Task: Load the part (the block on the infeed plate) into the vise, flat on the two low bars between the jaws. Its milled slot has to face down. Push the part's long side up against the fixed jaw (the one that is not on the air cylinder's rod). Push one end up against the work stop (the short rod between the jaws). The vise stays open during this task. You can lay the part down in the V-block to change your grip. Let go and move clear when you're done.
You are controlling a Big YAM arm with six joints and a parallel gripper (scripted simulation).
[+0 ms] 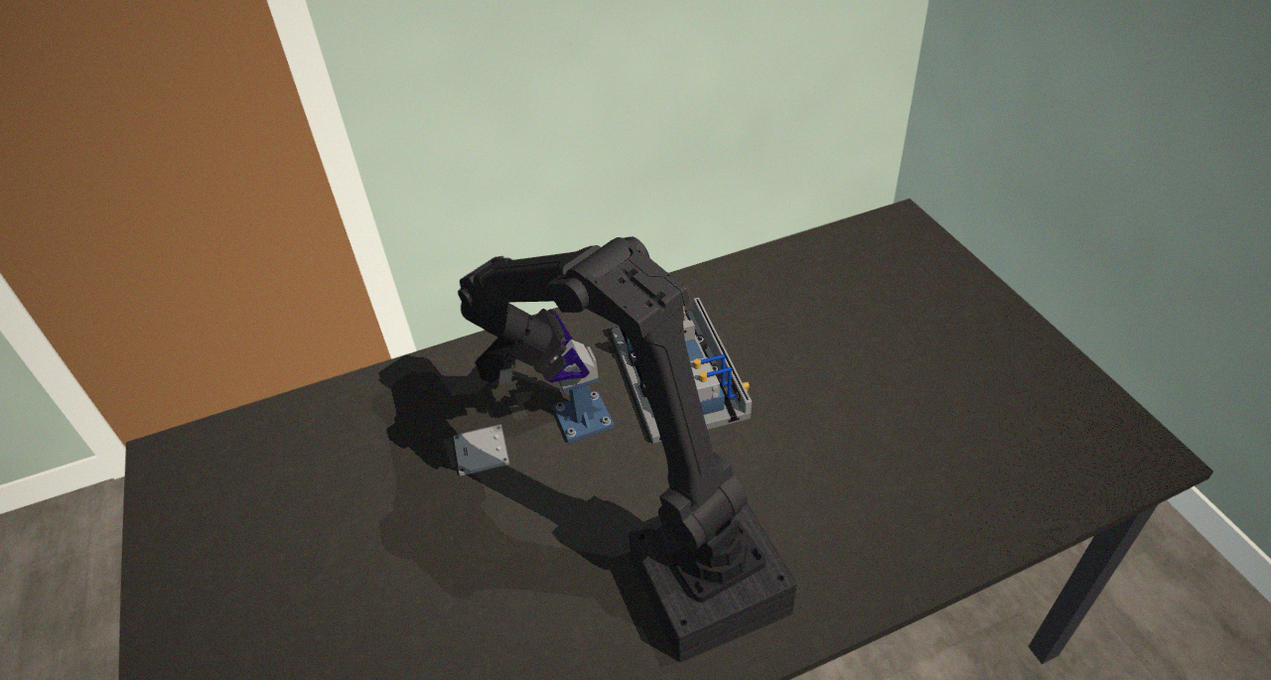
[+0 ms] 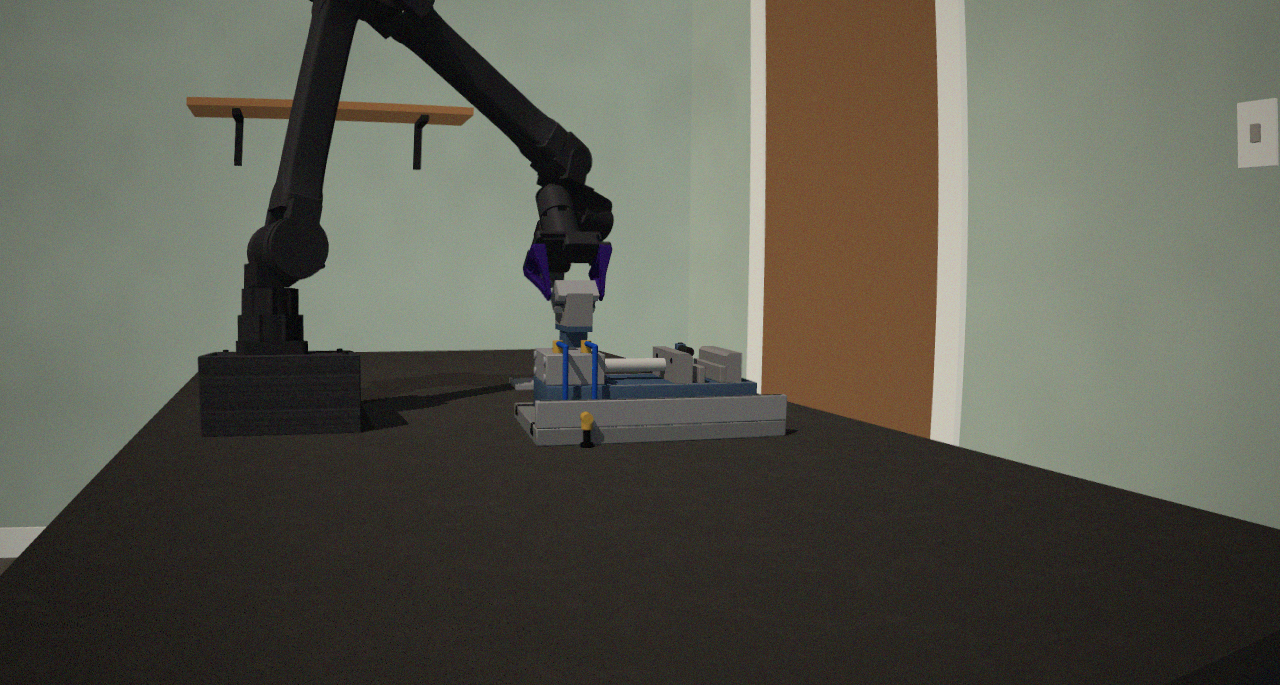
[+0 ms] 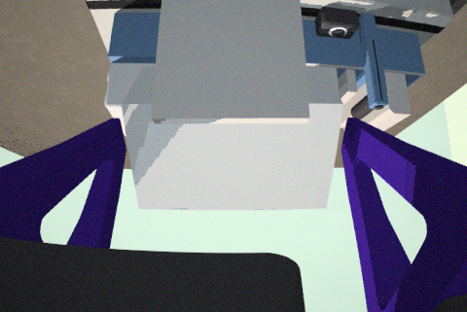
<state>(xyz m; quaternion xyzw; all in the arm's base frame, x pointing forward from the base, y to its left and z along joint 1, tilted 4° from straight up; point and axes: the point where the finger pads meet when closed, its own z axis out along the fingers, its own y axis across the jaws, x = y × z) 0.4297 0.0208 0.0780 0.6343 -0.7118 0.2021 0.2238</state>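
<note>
The part lies 1 cm below my hand. From my hand the other things lie so: grey infeed plate: 20 cm to the left, 16 cm below, 2 cm ahead.
</note>
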